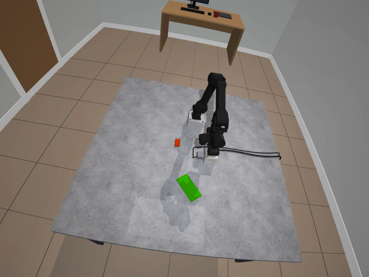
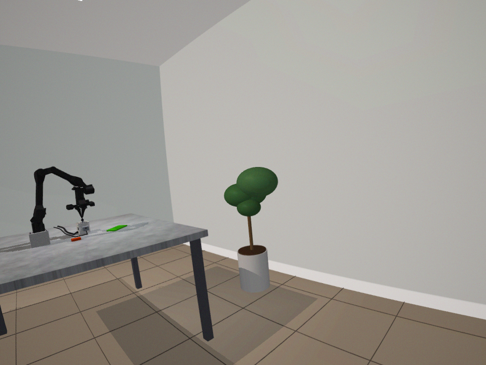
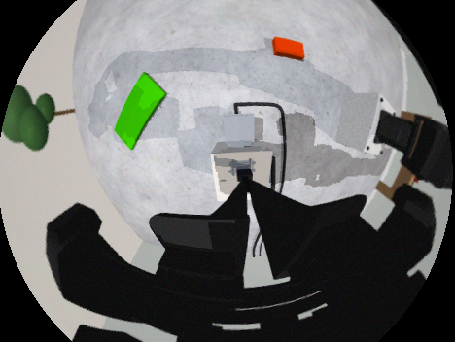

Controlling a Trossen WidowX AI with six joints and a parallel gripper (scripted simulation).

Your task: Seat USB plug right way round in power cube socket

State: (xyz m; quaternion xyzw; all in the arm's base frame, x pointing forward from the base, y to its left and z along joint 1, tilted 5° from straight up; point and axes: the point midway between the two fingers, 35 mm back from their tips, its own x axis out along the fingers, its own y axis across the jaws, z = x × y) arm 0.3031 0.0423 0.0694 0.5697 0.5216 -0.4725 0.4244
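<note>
My gripper tip is now 1 cm above the USB plug. From my gripper tip the other things lie so: green slab (20 cm ahead, 13 cm to the right, 11 cm below); small orange block (12 cm behind, 18 cm to the right, 11 cm below).
</note>
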